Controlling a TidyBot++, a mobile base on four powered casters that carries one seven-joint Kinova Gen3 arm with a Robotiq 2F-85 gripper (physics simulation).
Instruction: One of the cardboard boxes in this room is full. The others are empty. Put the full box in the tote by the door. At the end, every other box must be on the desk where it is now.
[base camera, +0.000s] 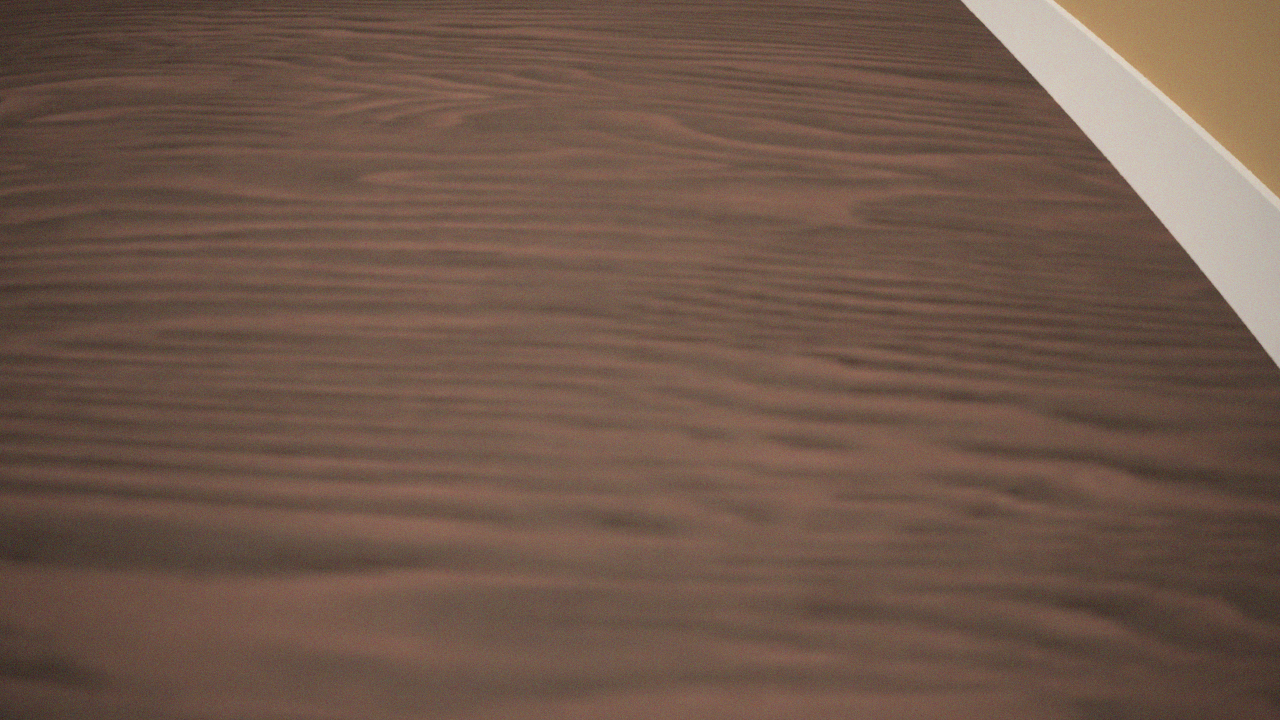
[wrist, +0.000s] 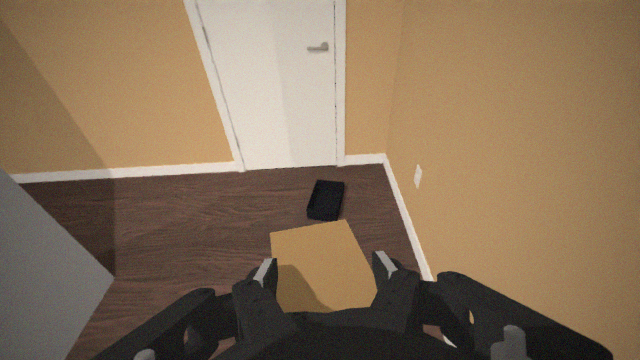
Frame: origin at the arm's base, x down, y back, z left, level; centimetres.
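Where they show: gripper, fingertip midpoint: (wrist: 325, 270).
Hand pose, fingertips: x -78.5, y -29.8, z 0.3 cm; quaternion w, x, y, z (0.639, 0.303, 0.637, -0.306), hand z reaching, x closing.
After its pixels a point has its place.
In the wrist view, my gripper (wrist: 325, 270) @(x -78.4, y -29.8, z 0.3 cm) is shut on a tan cardboard box (wrist: 320, 250) @(x -78.0, y -31.5, z 0.5 cm), which sits slightly turned between the two fingertips. The lower part of the box is hidden behind the gripper. A black tote (wrist: 326, 201) @(x 39.3, y -155.7, z -2.4 cm) stands on the floor beyond the box, in front of the white door (wrist: 305, 100) @(x -18.9, y -197.8, z 7.8 cm). The tote looks small and far off, and the held box is well apart from it. The desk and the other boxes do not show in either view.
Tan walls (wrist: 525, 150) @(x -53.8, y -74.7, z -51.7 cm) with white baseboards (wrist: 407, 220) @(x 32.4, y -127.6, z -51.2 cm) (base camera: 1136, 170) @(x 38.0, y -76.1, z -50.4 cm) meet in a corner right of the door. A grey flat surface (wrist: 45, 280) @(x 6.3, y -84.5, z 121.8 cm) juts in at the left of the wrist view. Dark wood floor (wrist: 190, 215) @(x 39.7, y -150.6, z 93.9 cm) (base camera: 537, 358) @(x 39.6, y -47.8, z 6.1 cm) shows in both views.
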